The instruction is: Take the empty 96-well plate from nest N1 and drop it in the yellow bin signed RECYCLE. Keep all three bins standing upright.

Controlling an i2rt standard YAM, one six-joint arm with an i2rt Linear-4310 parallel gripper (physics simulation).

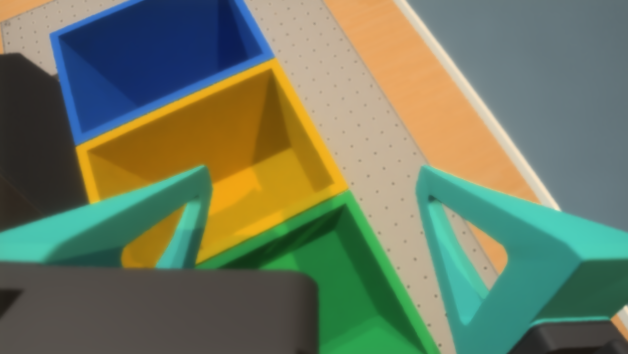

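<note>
My gripper (314, 177) is open, its two teal fingers wide apart with no plate between them, above the bins. The yellow bin (210, 125) stands upright at centre-left, partly behind the left finger. No plate shows on the part of its floor that I can see. The blue bin (150, 55) stands upright against its upper side, and the green bin (390, 275) stands upright against its lower side, partly hidden by the dark gripper body. The RECYCLE sign, nest N1 and the 96-well plate do not show.
A dark block-like shape (35, 135) lies at the left edge, beside the blue and yellow bins. A beige perforated board (350, 100) runs along the right side of the bins. Beyond it are the wooden table top (435, 115) and its pale edge (475, 95).
</note>
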